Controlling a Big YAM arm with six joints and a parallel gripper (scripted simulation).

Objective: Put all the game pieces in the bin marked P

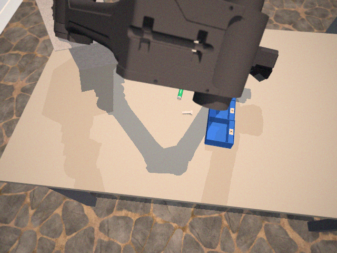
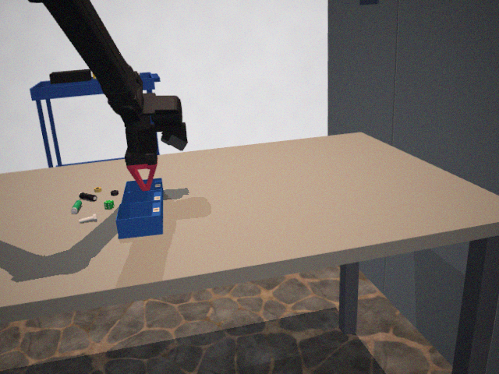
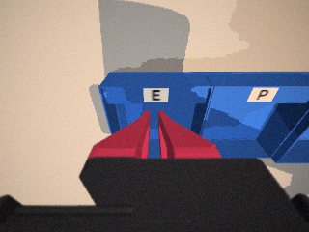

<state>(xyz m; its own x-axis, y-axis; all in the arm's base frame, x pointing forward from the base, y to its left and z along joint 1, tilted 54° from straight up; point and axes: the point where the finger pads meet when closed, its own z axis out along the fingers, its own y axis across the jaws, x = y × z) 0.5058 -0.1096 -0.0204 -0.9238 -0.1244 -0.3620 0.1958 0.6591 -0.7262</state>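
Now: the green die 90 mm behind my hand, 20 mm to the right of it and 20 mm below it. Round my hand: blue bin 80 mm to the right, 20 mm behind, 10 mm below; black nut 70 mm behind, 60 mm to the left, 20 mm below; black battery 130 mm behind, 60 mm to the left, 20 mm below.
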